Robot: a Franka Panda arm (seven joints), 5 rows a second.
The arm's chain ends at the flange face. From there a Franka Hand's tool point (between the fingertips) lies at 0.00 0.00 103.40 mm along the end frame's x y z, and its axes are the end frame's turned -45 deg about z.
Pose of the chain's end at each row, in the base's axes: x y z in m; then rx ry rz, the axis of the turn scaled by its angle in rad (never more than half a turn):
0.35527, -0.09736, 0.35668, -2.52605, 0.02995, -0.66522
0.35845, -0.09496, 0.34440, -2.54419, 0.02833, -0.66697
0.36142, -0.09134, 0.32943, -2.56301, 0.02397, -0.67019
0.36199, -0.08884, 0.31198, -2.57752, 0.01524, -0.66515
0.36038, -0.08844, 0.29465, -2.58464, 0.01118, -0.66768
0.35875, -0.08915, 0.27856, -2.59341, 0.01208, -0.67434
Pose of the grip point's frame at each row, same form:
0.40331, -0.04744, 0.27992, -2.49279, -0.99809, -0.94119
0.40647, -0.04655, 0.26667, -2.50980, -1.00700, -0.93455
0.40947, -0.04450, 0.25076, -2.52663, -1.01899, -0.92887
0.40947, -0.04292, 0.23243, -2.53595, -1.03290, -0.91742
0.40792, -0.04312, 0.21479, -2.54158, -1.03990, -0.91644
0.40668, -0.04477, 0.19841, -2.55162, -1.04302, -0.91851

